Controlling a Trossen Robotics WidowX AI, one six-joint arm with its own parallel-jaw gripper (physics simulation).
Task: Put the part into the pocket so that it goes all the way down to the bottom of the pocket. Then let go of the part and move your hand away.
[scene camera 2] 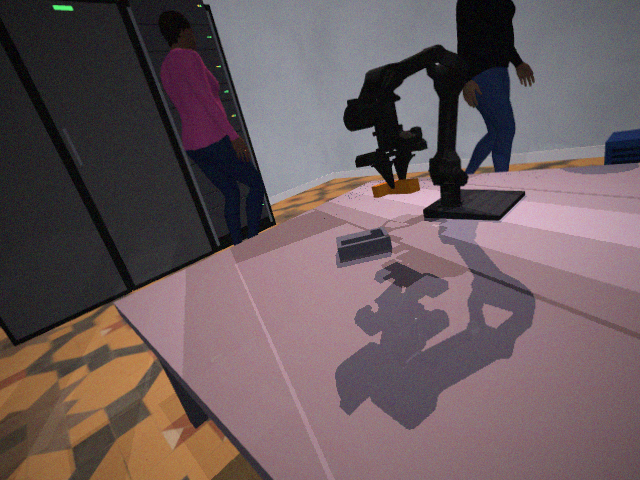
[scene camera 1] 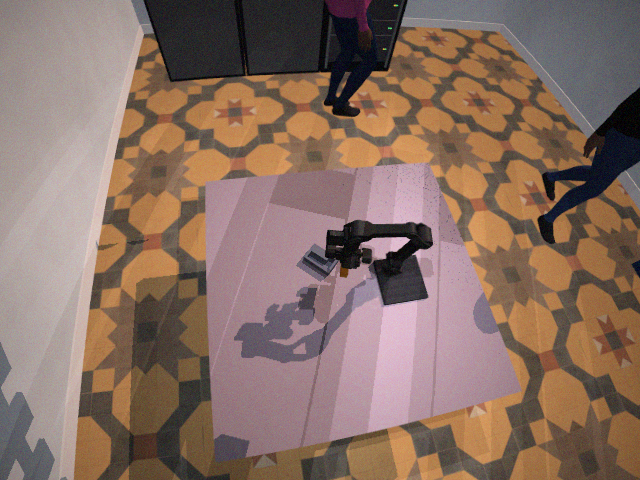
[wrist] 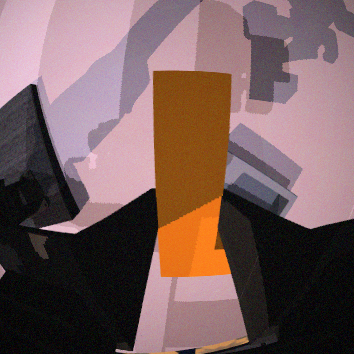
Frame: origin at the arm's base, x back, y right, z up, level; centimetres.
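Where they show: gripper, fingertip midpoint: (scene camera 2: 398, 186) (wrist: 186, 195); arm's base, origin of the base link: (scene camera 2: 450, 203) (scene camera 1: 390, 269) (wrist: 28, 195).
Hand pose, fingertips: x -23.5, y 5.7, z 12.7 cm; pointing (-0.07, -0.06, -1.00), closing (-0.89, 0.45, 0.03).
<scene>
Things, the pixels of their centre, and the offset from my fingertips. Level surfaces: height alone.
- orange bar, body centre: (wrist: 214, 186) (scene camera 2: 394, 188) (scene camera 1: 341, 263) dz +0.1, dx -1.6, dy +0.2 cm
- grey block, body centre: (wrist: 244, 199) (scene camera 2: 362, 242) (scene camera 1: 321, 259) dz -13.2, dx -5.7, dy +10.2 cm
- pink table, its level: dz -15.1 cm
The part, an orange bar (scene camera 1: 343, 271) (scene camera 2: 408, 186) (wrist: 192, 150), is held in the air above the table. My gripper (scene camera 2: 398, 184) (wrist: 186, 195) is shut on it, with one finger on each long side. In the wrist view the part's longer end reaches toward the top. The pocket is a slot in a grey block (scene camera 1: 314, 266) (scene camera 2: 364, 251) (wrist: 234, 165) on the table. In the second scene view the block stands nearer that camera than the part, apart from it and lower. In the wrist view the block is partly hidden behind the part and a finger.
The arm's dark base plate (scene camera 1: 402, 284) (scene camera 2: 485, 205) (wrist: 20, 145) lies on the pink table (scene camera 1: 258, 403) (scene camera 2: 232, 413). The arm's shadow falls across the table beside the block. Two people and dark cabinets (scene camera 1: 201, 41) (scene camera 2: 56, 170) stand beyond the table.
</scene>
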